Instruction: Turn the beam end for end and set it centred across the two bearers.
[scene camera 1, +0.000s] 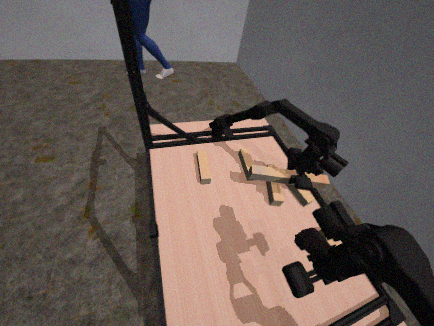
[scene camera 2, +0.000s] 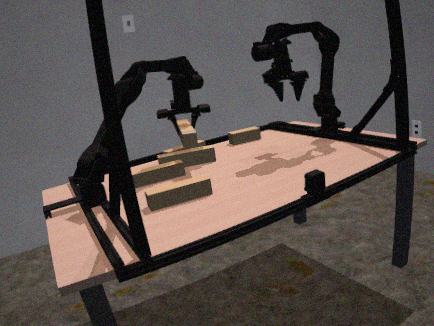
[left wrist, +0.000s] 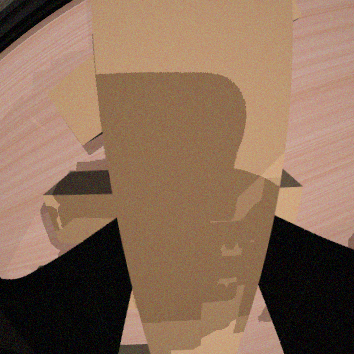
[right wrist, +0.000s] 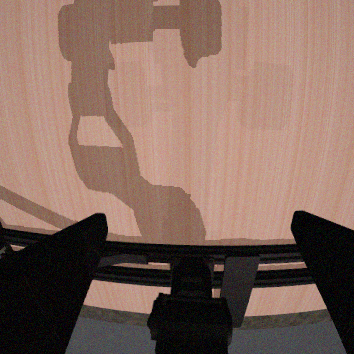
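Observation:
In scene camera 1, the left gripper (scene camera 1: 288, 178) carries a long beam (scene camera 1: 256, 172), and the long beam touches nothing else; the right gripper (scene camera 1: 302, 275) is open and holds nothing. Scene camera 2 shows the left gripper (scene camera 2: 185, 135) as well as the right gripper (scene camera 2: 289, 101). The left wrist view has the long beam (left wrist: 194, 109) together with the left gripper (left wrist: 189, 214). The right gripper (right wrist: 201, 222) appears in the right wrist view, while the long beam is out of frame in the right wrist view.

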